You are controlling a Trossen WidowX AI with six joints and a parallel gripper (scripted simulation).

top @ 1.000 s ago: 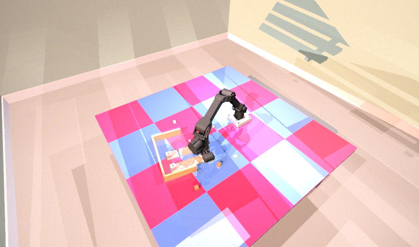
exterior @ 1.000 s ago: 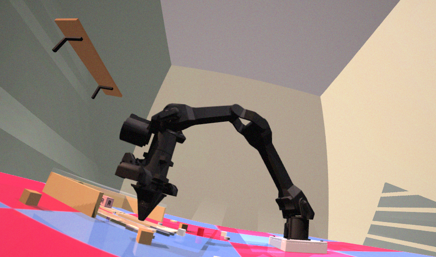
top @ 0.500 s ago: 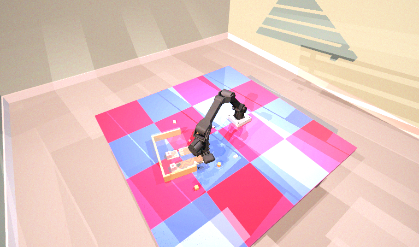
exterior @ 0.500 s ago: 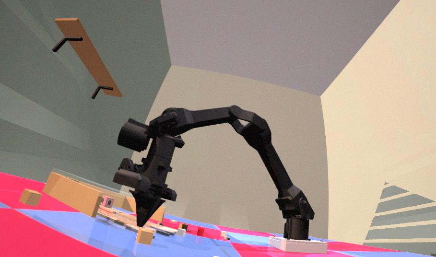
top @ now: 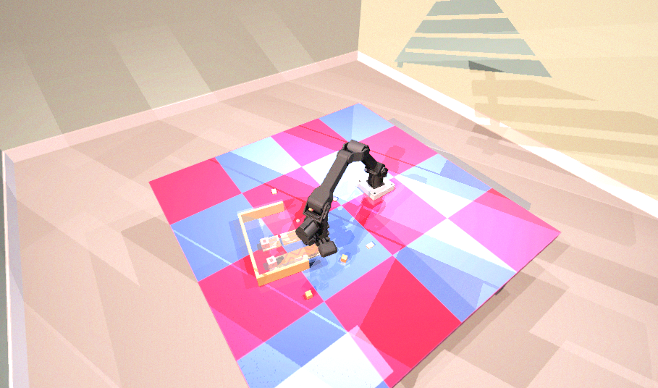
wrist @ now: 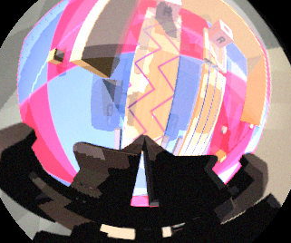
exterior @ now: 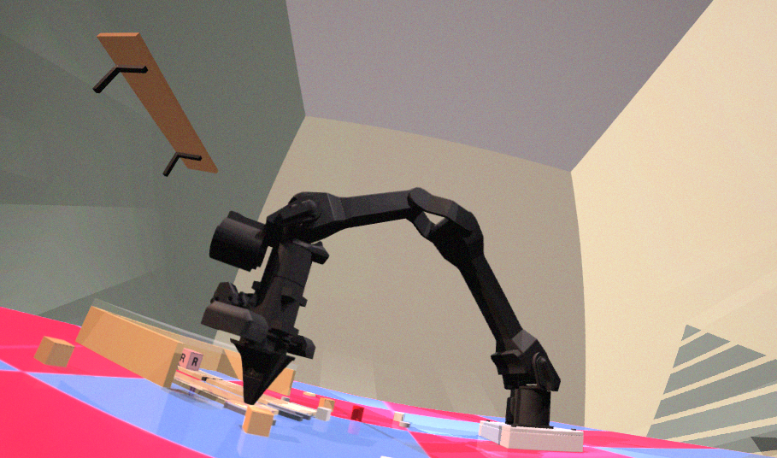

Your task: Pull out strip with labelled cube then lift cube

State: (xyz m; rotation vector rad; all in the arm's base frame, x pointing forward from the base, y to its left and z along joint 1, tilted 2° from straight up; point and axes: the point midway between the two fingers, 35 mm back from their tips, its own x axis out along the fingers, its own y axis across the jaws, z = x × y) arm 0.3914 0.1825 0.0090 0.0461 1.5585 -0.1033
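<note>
My gripper tip is now 9 cm short of the pale strip and 1 cm to the left of it.
</note>
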